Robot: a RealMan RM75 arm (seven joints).
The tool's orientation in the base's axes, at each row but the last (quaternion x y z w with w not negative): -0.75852, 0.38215, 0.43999, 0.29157; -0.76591, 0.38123, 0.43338, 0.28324; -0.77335, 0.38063, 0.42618, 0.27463; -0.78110, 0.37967, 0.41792, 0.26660; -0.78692, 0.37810, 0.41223, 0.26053; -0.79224, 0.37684, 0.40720, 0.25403; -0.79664, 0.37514, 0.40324, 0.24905
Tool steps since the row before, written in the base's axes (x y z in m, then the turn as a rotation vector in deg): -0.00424, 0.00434, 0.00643, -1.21, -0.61, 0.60; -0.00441, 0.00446, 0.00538, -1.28, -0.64, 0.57; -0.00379, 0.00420, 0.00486, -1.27, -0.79, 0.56; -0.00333, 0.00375, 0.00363, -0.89, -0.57, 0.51; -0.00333, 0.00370, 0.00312, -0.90, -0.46, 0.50; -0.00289, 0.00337, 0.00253, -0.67, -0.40, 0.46; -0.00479, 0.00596, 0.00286, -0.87, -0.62, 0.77
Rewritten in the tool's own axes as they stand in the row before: -0.00849, 0.00053, 0.00242, -0.73, 1.28, -0.20; -0.00771, 0.00065, 0.00289, -0.71, 1.35, -0.18; -0.00702, 0.00028, 0.00249, -0.65, 1.43, -0.29; -0.00570, 0.00022, 0.00241, -0.55, 1.00, -0.28; -0.00529, 0.00025, 0.00254, -0.58, 0.95, -0.19; -0.00454, 0.00010, 0.00234, -0.49, 0.73, -0.23; -0.00662, 0.00001, 0.00478, -0.73, 0.99, -0.46
